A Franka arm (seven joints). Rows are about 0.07 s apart.
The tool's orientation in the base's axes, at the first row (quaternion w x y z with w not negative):
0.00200, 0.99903, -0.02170, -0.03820
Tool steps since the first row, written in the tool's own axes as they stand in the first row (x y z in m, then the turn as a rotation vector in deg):
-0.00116, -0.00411, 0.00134, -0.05, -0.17, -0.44
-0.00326, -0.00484, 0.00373, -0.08, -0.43, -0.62
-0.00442, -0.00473, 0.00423, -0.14, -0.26, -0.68
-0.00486, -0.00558, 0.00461, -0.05, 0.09, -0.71
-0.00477, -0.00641, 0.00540, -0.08, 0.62, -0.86
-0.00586, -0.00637, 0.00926, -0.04, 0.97, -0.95
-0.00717, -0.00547, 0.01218, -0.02, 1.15, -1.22
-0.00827, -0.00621, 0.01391, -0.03, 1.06, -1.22
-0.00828, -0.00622, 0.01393, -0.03, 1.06, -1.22
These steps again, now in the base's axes. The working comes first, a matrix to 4 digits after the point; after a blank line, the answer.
The tool's axes in the first row as the columns of a matrix, in the base's axes (used below as rounded here):
0.9961, -0.0432, -0.0764
-0.0435, -0.9991, -0.0023
-0.0762, 0.0057, -0.9971

-0.00108, 0.00415, -0.00127, -0.01, 0.17, 0.44
-0.00332, 0.00497, -0.00350, -0.01, 0.43, 0.62
-0.00452, 0.00491, -0.00391, -0.08, 0.27, 0.69
-0.00495, 0.00578, -0.00426, 0.00, -0.09, 0.71
-0.00489, 0.00660, -0.00506, -0.04, -0.61, 0.87
-0.00627, 0.00660, -0.00882, -0.01, -0.97, 0.96
-0.00784, 0.00575, -0.01163, 0.02, -1.15, 1.22
-0.00903, 0.00653, -0.01327, 0.02, -1.05, 1.22
-0.00904, 0.00654, -0.01329, 0.02, -1.05, 1.22

